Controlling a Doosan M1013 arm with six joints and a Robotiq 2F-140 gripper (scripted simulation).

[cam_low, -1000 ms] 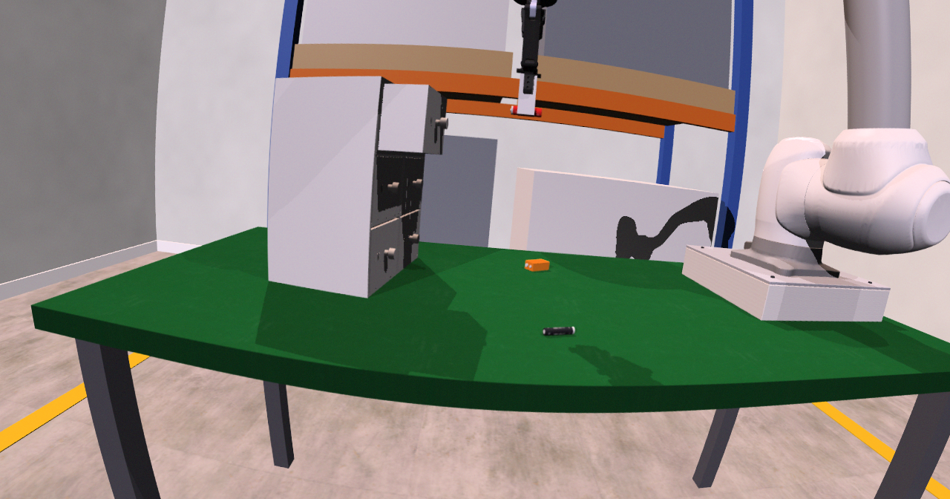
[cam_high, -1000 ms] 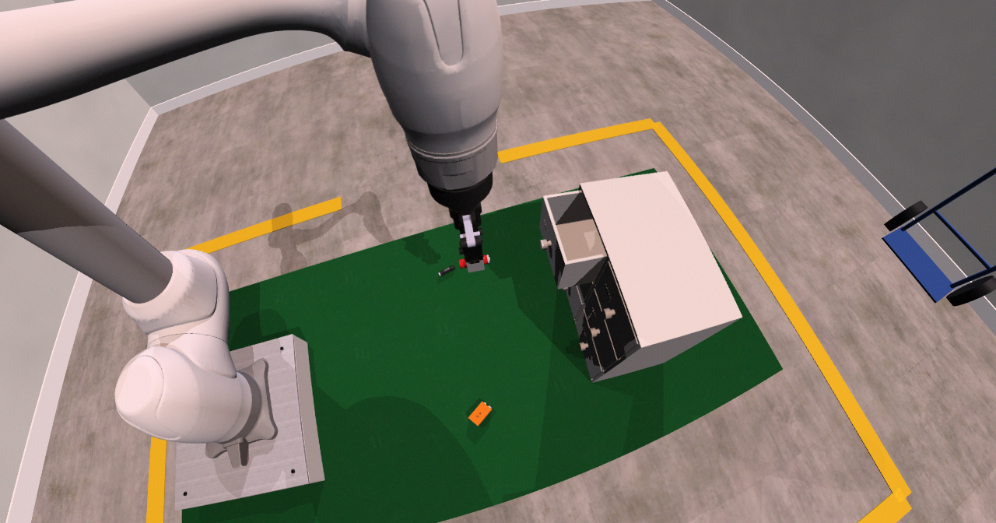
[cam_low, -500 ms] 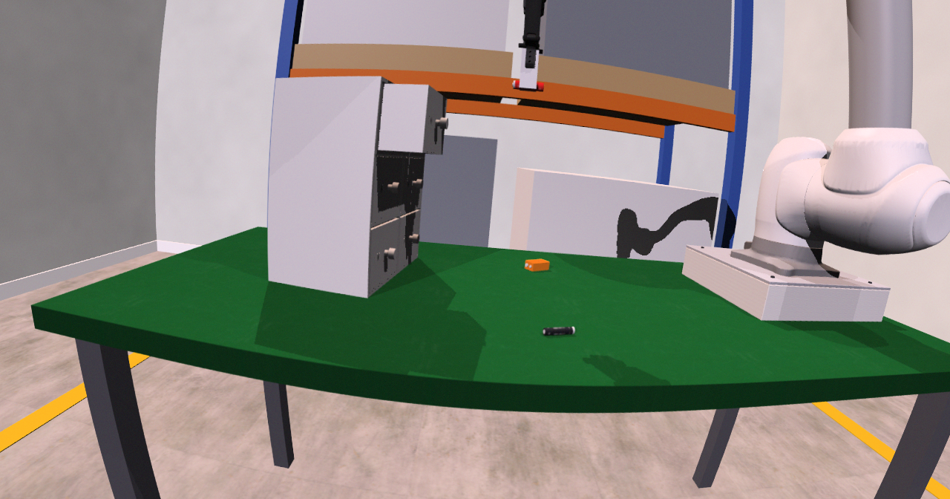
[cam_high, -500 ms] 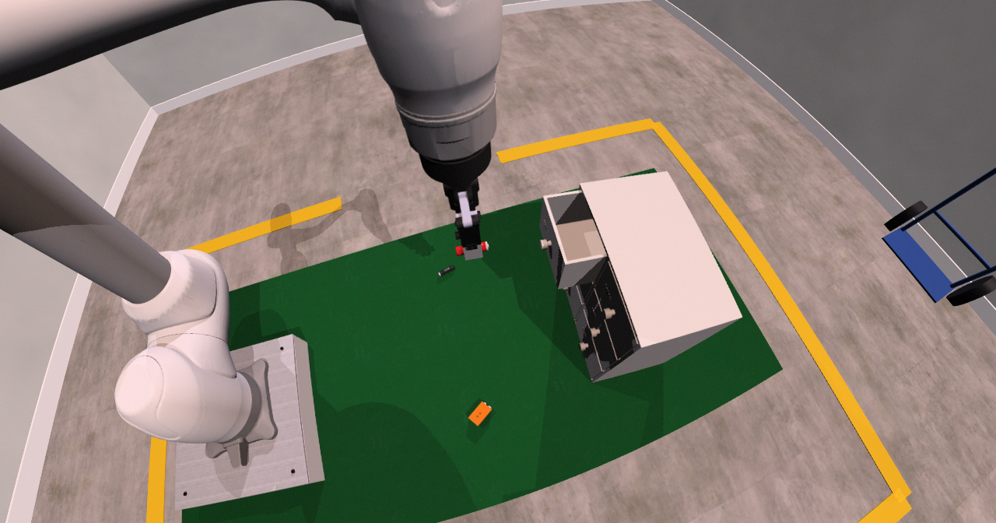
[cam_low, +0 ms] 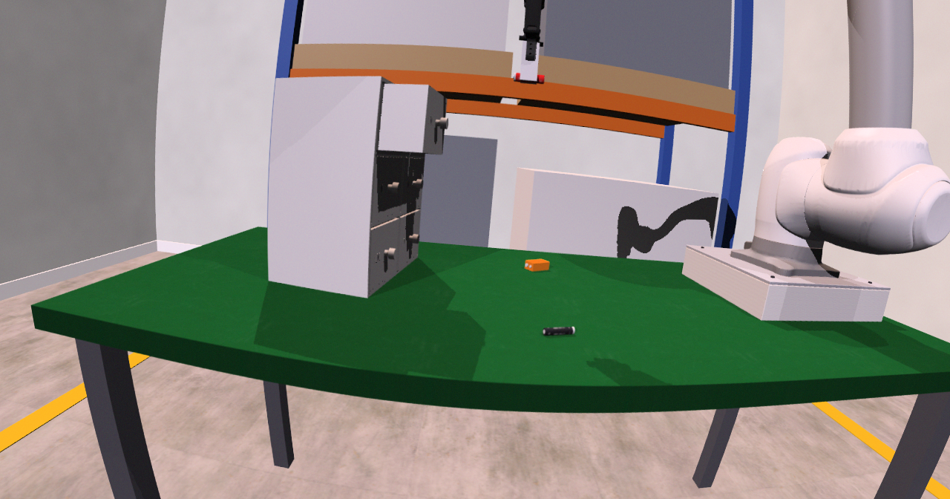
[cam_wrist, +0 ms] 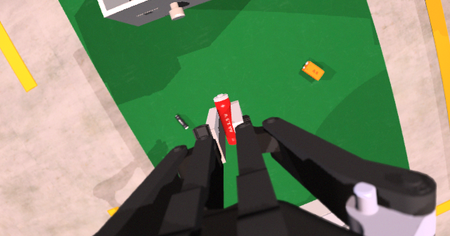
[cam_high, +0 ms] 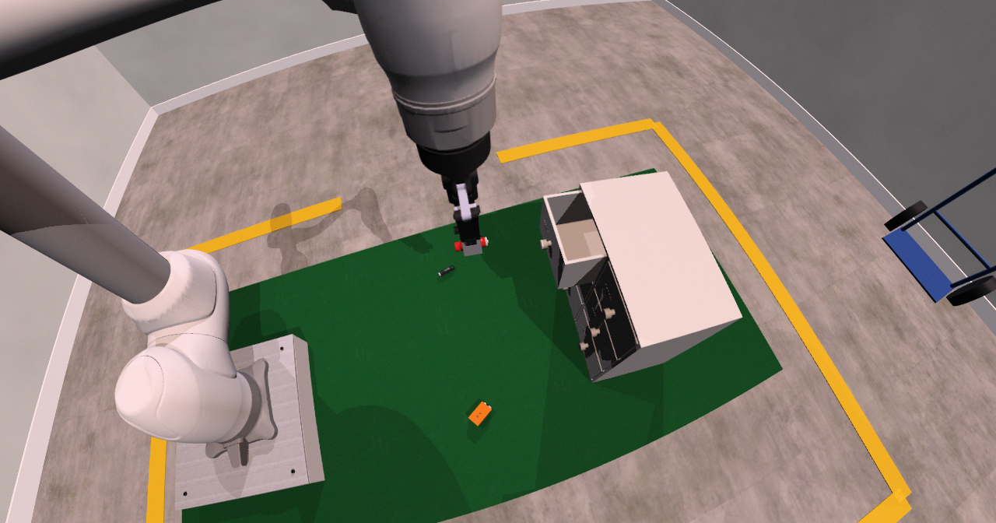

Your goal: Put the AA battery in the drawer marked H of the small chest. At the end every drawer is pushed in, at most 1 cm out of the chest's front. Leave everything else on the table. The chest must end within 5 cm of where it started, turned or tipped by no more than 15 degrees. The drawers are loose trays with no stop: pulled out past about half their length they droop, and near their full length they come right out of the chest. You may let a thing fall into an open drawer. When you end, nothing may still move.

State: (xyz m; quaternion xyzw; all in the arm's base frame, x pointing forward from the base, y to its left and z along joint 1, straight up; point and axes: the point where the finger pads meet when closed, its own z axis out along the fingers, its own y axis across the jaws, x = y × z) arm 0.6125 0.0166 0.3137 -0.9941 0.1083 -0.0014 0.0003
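The red cylinder is 3 cm below my hand. Also, from my hand: black AA battery: 4 cm behind, 16 cm to the left, 38 cm below; drawer marked H: 22 cm ahead, 2 cm to the right, 14 cm below; orange block: 9 cm behind, 19 cm to the right, 38 cm below.
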